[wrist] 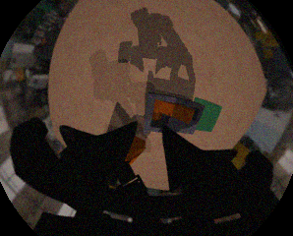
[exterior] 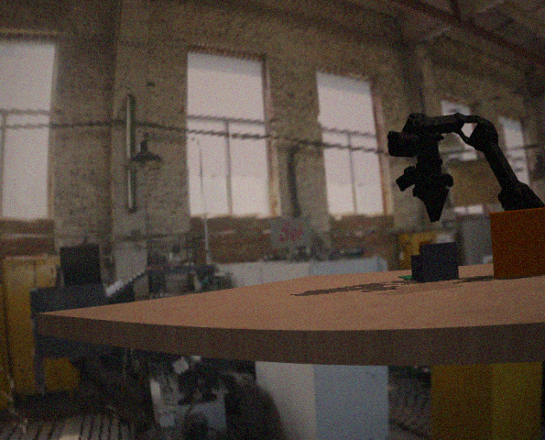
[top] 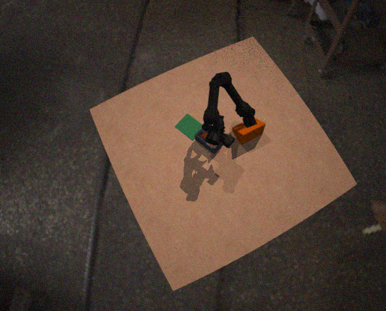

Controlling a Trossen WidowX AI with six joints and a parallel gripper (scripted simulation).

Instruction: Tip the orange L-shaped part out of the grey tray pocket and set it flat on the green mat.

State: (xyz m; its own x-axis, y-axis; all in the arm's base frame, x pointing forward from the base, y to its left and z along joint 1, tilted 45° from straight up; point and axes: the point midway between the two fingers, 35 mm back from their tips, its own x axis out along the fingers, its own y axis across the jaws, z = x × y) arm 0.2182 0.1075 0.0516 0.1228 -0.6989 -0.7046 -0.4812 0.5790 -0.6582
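Right now my gripper tip is 20 mm short of the orange L-shaped part, 40 mm to the left of it and 100 mm above it. The rest, counted from my gripper tip: green mat 100 mm ahead, 200 mm to the right, 160 mm below.
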